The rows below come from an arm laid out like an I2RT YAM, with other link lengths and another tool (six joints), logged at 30 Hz.
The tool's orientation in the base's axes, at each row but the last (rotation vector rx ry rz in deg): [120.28, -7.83, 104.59]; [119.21, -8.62, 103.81]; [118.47, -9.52, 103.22]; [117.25, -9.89, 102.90]
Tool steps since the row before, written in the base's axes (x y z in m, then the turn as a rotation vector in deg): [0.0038, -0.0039, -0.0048, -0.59, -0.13, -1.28]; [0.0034, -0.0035, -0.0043, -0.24, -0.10, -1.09]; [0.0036, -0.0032, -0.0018, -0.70, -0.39, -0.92]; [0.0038, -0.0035, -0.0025, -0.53, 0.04, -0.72]
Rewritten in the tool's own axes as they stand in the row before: [-0.0047, 0.0015, 0.0053, -1.36, 0.04, -0.38]; [-0.0042, 0.0012, 0.0048, -1.12, -0.06, -0.08]; [-0.0017, 0.0013, 0.0047, -1.07, 0.40, -0.42]; [-0.0024, 0.0013, 0.0050, -0.78, -0.01, -0.44]
